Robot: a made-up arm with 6 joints. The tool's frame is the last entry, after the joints. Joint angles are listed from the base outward. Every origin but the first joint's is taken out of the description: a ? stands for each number. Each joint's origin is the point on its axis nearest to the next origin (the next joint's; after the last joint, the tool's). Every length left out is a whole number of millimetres.
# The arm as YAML. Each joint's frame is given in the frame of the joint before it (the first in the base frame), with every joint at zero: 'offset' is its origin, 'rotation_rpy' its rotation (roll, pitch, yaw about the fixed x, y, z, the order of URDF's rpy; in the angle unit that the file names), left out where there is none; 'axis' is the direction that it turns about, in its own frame. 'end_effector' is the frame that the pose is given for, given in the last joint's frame.
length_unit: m
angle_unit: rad
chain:
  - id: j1
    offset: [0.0, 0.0, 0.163]
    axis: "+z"
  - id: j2
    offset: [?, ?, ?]
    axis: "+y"
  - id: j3
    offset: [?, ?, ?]
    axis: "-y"
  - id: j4
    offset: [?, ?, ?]
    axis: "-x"
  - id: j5
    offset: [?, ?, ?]
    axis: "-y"
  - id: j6
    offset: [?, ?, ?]
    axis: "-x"
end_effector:
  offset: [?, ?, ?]
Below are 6 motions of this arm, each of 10 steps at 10 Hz.
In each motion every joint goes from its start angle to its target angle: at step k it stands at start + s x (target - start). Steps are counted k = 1, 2, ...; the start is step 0. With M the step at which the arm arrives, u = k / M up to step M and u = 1 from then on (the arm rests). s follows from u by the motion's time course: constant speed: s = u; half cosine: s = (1 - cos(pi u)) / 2; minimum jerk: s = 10 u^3 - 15 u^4 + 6 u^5.
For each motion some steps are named. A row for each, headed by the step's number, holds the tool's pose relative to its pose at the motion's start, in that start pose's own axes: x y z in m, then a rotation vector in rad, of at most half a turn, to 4 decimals.
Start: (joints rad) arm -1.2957 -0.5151 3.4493 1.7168 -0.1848 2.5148
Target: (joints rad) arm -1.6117 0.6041 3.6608 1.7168 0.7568 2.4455
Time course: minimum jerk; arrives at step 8
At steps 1, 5, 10:
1: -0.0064 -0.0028 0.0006 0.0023 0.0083 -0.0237
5: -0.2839 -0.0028 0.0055 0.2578 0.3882 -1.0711
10: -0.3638 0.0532 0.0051 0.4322 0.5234 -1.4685

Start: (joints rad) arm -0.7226 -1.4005 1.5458 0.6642 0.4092 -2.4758
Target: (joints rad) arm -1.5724 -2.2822 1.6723 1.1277 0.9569 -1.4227
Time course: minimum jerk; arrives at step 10
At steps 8, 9, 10:
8: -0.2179 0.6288 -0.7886 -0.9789 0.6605 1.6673
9: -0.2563 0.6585 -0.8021 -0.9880 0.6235 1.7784
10: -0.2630 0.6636 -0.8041 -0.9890 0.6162 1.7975

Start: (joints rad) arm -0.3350 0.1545 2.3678 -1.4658 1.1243 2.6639
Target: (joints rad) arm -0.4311 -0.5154 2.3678 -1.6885 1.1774 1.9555
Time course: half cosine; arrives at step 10
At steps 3, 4, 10:
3: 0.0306 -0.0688 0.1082 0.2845 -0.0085 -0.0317
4: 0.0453 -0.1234 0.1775 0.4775 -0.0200 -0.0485
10: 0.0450 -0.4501 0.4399 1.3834 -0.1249 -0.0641

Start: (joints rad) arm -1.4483 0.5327 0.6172 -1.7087 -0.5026 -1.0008
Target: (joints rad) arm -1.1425 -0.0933 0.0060 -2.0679 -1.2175 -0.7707
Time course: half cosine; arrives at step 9
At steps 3, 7, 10:
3: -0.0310 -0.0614 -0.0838 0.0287 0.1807 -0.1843
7: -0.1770 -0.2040 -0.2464 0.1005 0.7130 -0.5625
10: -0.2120 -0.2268 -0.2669 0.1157 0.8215 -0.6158

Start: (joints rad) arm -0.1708 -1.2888 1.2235 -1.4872 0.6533 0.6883
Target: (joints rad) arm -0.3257 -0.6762 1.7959 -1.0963 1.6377 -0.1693
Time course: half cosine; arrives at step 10
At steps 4, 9, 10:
4: 0.0088 -0.0633 -0.0893 0.1747 -0.3135 -0.0505
9: -0.0093 -0.2045 -0.2126 0.5655 -0.9131 0.2070
10: -0.0108 -0.2105 -0.2160 0.5820 -0.9345 0.2259

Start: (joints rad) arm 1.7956 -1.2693 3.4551 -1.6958 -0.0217 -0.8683
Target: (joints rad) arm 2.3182 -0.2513 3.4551 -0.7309 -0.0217 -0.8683
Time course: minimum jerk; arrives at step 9
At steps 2, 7, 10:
2: -0.0555 0.0253 0.0378 -0.1119 -0.0661 -0.0456
7: -0.6211 0.4746 0.0101 -1.2453 -0.7351 -0.7346
10: -0.6553 0.5099 -0.0296 -1.3262 -0.7916 -0.8175

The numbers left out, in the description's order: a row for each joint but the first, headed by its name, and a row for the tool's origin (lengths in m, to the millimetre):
j2: 0.0 0.0 0.0
j3: 0.0 0.0 0.517
j4: 0.404 0.0 0.0
j5: 0.0 -0.201 0.0
j6: 0.0 0.0 0.0
tool: 0.0 0.0 0.0

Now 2 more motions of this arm.
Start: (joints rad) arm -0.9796 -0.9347 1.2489 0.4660 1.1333 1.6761
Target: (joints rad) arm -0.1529 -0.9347 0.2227 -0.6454 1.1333 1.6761
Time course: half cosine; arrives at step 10
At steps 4, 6, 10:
4: -0.3195 0.0802 -0.0122 0.2514 0.5458 0.4370
6: -0.5609 0.0266 0.0849 0.4409 1.0693 0.8213
10: -0.6924 -0.1356 0.2408 0.6126 1.6492 1.2703

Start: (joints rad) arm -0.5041 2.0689 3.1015 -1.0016 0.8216 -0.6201
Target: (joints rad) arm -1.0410 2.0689 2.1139 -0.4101 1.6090 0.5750
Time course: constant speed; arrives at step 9
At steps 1, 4, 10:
1: 0.0091 -0.0214 0.0668 -0.2907 -0.0361 0.0420
4: 0.0332 -0.0378 0.2769 -1.1366 -0.1336 0.1854
10: 0.0475 0.0768 0.6017 -2.3973 -0.2801 0.5044

